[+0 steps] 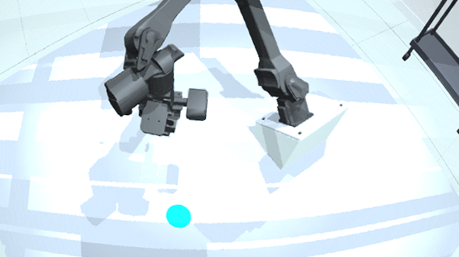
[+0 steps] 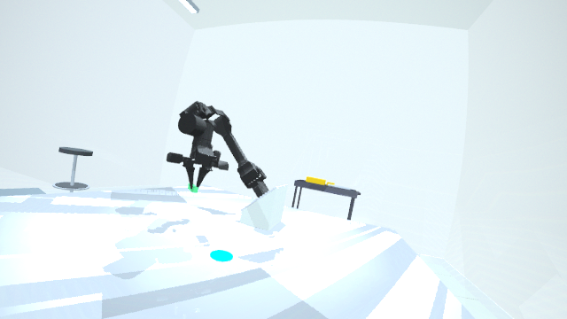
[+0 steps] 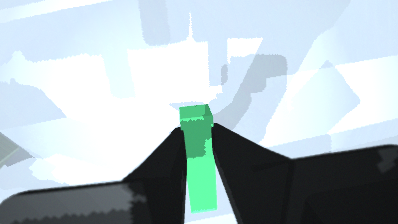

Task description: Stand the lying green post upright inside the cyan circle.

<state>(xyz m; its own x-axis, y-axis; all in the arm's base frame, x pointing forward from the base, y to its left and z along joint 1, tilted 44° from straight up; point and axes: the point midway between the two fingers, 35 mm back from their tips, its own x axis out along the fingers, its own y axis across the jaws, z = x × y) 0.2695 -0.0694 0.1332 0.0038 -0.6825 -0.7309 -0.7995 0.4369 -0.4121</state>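
The cyan circle lies 160 mm to the left of my gripper tip, 130 mm below it and 70 mm ahead of it. Round my gripper tip: green post: 20 mm to the right, 10 mm behind.
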